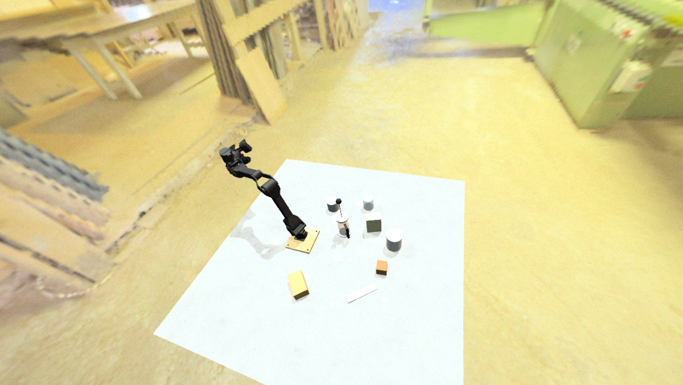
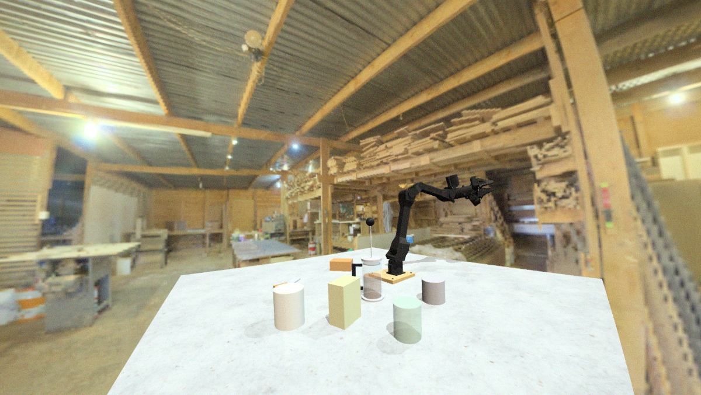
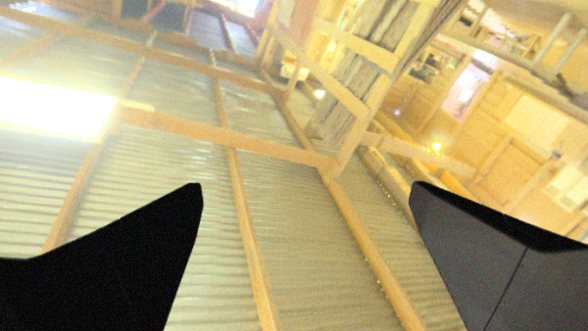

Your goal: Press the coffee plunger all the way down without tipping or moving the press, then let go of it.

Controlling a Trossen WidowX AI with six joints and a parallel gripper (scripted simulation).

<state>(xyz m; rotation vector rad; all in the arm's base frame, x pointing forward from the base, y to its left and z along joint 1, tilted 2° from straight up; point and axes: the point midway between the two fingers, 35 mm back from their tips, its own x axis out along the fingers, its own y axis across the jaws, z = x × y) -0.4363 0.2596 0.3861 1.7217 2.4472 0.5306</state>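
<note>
Now: gripper tip 690 mm short of the coffee press, 280 mm above it and 190 mm to the left of it. The rest, counted from my gripper tip: olive block: 840 mm ahead, 350 mm below, 110 mm to the right; orange cube: 940 mm ahead, 380 mm below, 350 mm to the right; tan block: 580 mm ahead, 550 mm to the right, 380 mm below.
</note>
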